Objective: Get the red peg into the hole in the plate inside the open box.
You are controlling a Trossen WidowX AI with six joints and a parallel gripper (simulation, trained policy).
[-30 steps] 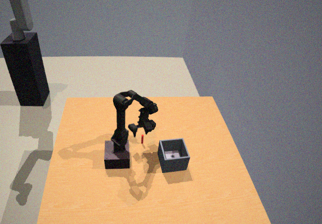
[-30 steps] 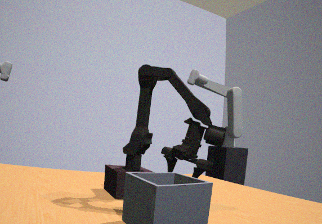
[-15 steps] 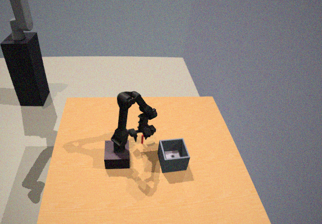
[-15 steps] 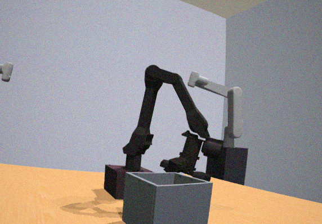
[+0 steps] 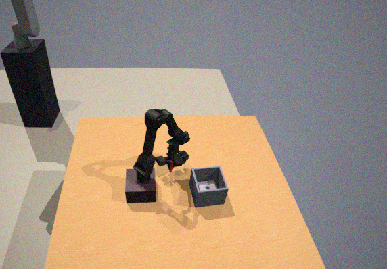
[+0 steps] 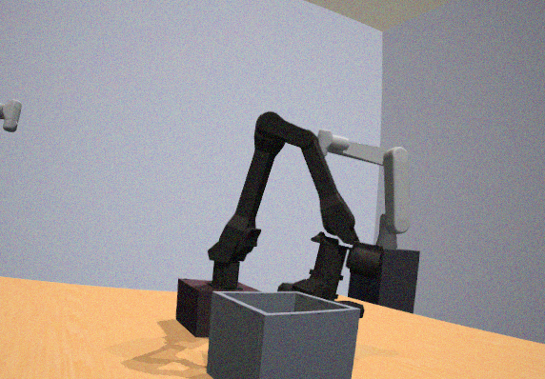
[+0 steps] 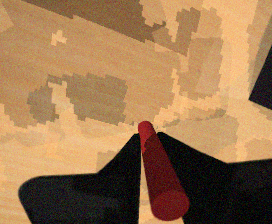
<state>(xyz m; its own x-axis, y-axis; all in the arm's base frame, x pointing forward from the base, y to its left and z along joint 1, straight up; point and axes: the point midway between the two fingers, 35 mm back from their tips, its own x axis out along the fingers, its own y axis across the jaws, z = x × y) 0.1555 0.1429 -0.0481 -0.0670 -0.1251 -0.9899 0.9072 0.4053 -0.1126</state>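
The light plate lies 190 mm ahead of my gripper tip, 170 mm to the right of it and 30 mm above it. Round my gripper tip: red peg (20 mm above).
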